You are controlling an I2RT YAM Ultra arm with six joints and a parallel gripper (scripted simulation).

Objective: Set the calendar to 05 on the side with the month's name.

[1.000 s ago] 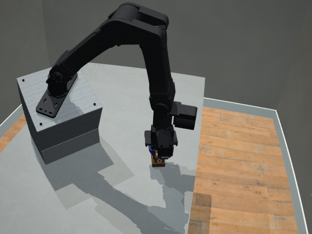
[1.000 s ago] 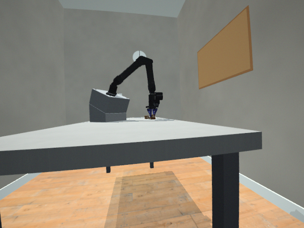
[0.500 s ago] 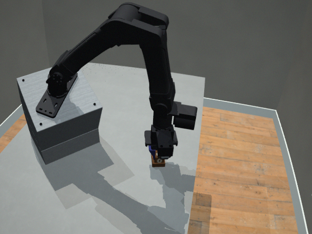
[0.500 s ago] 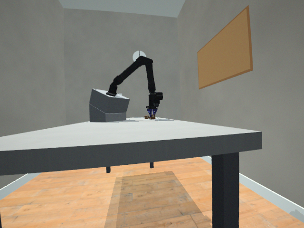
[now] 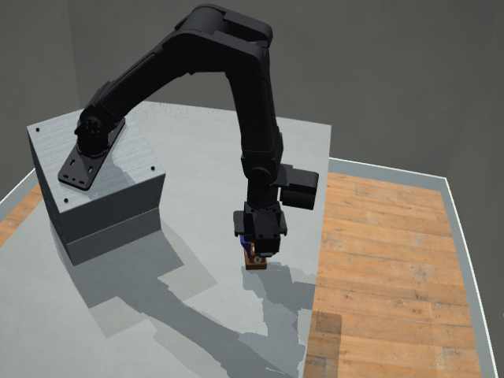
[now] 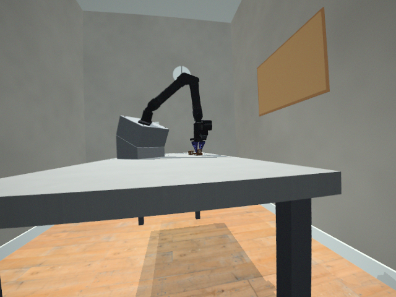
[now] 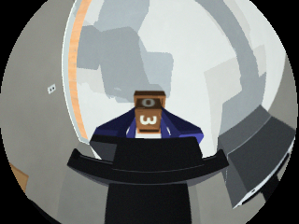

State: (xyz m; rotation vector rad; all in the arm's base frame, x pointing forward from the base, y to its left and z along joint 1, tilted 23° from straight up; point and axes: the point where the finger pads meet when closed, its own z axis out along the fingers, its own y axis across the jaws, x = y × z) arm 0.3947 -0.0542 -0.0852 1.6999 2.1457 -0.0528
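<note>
My hand is right at the brown wooden cube. From my hand the other things lie so: brown tray (2 cm to the left, 2 cm below, 1 cm behind).
</note>
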